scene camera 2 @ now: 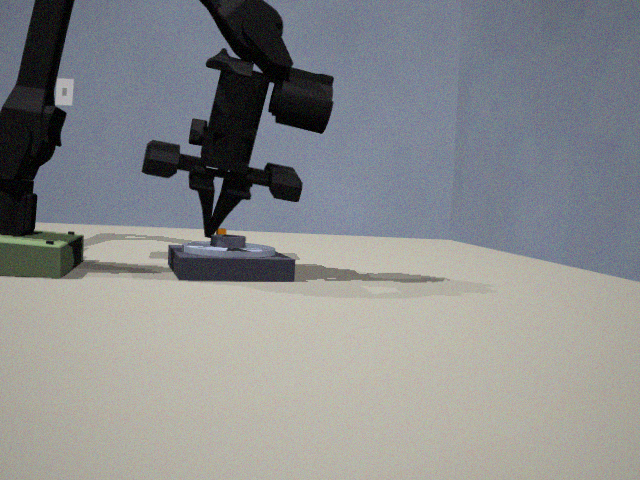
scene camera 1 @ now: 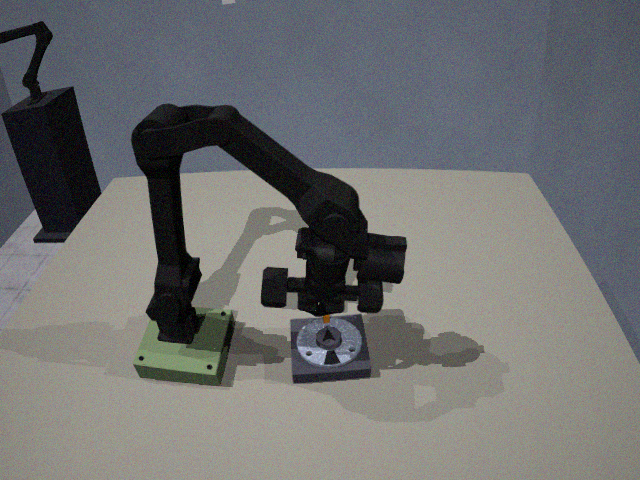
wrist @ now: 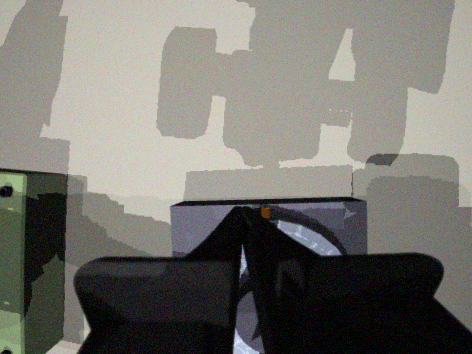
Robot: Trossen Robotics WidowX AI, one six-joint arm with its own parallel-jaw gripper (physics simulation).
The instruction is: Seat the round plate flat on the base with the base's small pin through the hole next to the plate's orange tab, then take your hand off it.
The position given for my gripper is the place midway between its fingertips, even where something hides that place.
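Observation:
My gripper is in sight at [scene camera 2: 207, 236], and I find it again at [scene camera 1: 317, 314] and at [wrist: 241, 213]. There is a round silver plate [scene camera 1: 351, 338], and I see the plate at [scene camera 2: 251, 250] too. A dark square base [wrist: 342, 221] is visible to me as well.

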